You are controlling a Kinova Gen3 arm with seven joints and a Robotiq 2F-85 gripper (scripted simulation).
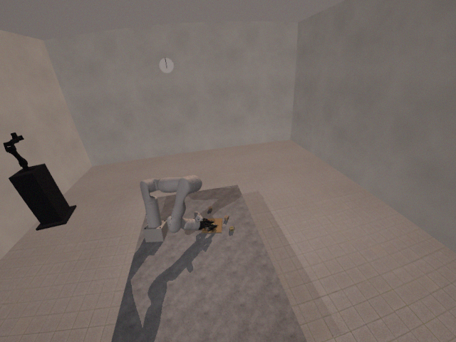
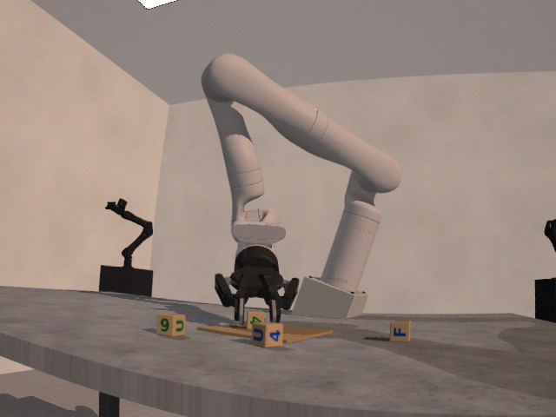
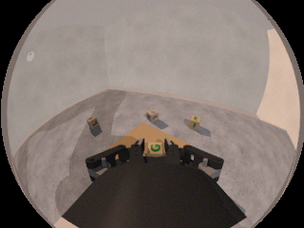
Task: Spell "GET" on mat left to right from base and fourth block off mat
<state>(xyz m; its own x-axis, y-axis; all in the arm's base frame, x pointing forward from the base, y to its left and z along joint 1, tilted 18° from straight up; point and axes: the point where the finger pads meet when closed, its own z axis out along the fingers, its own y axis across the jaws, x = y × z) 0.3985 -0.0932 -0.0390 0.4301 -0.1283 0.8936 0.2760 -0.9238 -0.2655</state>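
Right now my hand is 3 cm above the mat and 2 cm to the right of it. The rest, counted from my hand: E block (11 cm ahead, 8 cm to the right, 1 cm below); F block (20 cm to the left, 3 cm ahead, 1 cm below).
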